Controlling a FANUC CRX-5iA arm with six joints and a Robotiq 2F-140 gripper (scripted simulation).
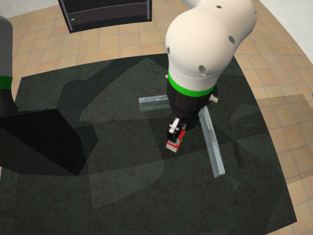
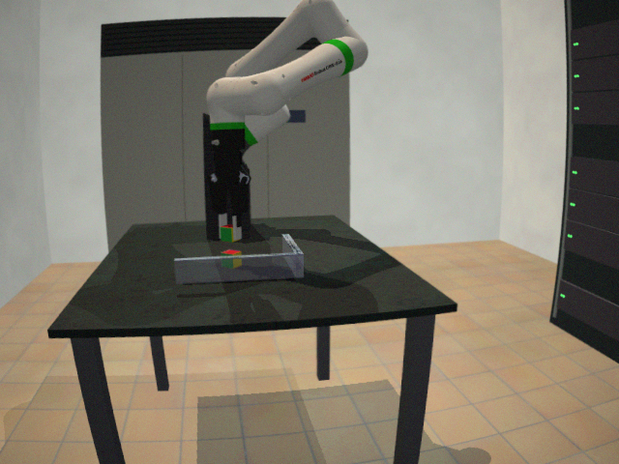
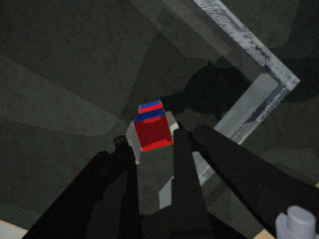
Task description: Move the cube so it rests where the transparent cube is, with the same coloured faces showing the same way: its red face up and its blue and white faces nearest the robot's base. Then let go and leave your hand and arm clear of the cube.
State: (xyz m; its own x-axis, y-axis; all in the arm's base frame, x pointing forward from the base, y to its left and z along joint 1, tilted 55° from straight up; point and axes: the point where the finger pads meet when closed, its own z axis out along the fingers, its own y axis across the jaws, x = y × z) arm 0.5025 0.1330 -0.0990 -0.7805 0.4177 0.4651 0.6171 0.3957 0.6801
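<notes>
My gripper is now 9 cm above the transparent cube. Round my hand: long wall 13 cm ahead, 7 cm below, 2 cm to the left.
</notes>
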